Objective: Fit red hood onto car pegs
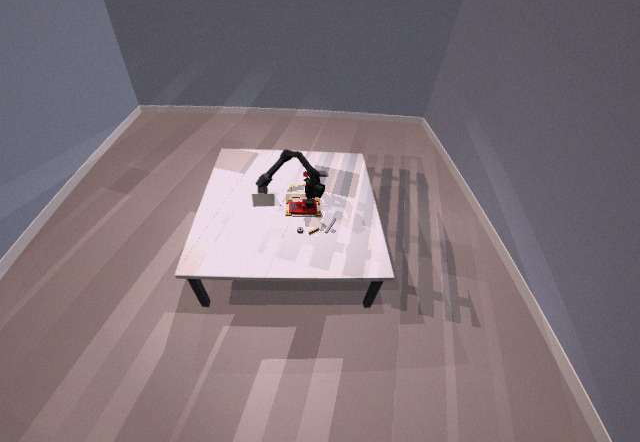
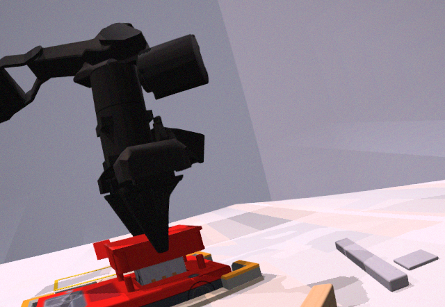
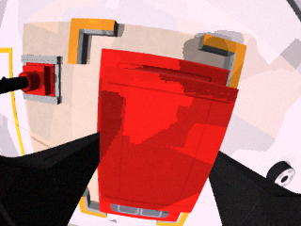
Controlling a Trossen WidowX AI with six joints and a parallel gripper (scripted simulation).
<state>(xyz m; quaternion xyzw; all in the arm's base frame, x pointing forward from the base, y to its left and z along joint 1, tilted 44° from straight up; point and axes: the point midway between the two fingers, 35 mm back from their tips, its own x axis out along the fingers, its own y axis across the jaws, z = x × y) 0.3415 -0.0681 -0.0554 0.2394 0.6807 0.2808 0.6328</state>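
The grey engine block is 3 cm below my gripper tip and 1 cm to the left of it. From my gripper tip the other things lie so: yellow-cornered jig (4 cm below, 3 cm to the left, 3 cm behind); wooden block (20 cm to the right, 4 cm below, 4 cm ahead); red hood (1 cm above).
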